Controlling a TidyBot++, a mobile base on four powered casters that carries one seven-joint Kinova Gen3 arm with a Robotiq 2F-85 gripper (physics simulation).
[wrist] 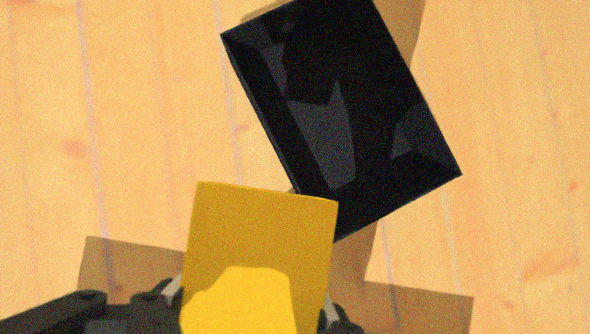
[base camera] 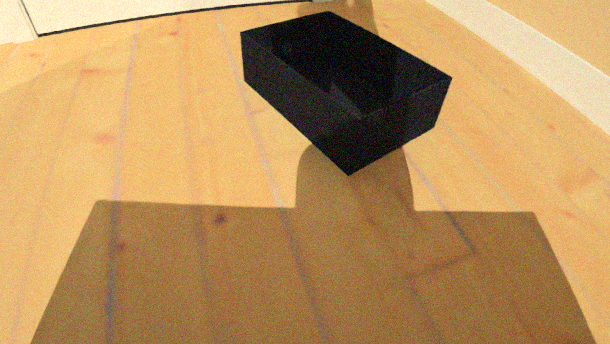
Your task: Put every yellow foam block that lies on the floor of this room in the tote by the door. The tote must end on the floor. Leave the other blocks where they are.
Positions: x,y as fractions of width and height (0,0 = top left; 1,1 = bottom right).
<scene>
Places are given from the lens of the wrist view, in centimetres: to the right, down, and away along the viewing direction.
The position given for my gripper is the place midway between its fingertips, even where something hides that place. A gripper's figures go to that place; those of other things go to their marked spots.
my gripper (wrist: 0.43,0.90): -2, 7, 16
yellow foam block (wrist: 0.43,0.76): -2, 4, 13
</scene>
